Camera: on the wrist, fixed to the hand. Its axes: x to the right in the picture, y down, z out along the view.
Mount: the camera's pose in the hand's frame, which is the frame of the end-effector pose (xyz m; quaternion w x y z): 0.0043 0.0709 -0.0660 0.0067 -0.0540 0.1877 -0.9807
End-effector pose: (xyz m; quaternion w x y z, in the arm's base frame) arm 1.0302 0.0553 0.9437 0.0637 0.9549 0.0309 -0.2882
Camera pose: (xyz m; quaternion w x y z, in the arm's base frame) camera 1.0766 -0.0056 1.0032 0.2365 -0.0268 -0.9643 -0.1165
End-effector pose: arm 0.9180 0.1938 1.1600 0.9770 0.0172 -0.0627 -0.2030
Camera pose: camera 0.9584 0.2576 1.0992 0.1798 -0.0470 -0.2108 0.9597
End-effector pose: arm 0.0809 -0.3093 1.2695 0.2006 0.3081 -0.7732 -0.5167
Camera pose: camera 0.1002 -0.3372 1.3603 0.3436 -0.8465 -0.3625 0.1841
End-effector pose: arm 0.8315 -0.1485 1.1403 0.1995 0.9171 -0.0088 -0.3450
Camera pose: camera 0.8854 -0.1907 1.2090 0.2858 -0.0688 -0.9554 0.0263
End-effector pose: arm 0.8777 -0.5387 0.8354 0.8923 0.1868 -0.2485 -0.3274
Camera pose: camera 0.9527 -0.4796 0.8187 0.2584 -0.2582 -0.3667 0.8556
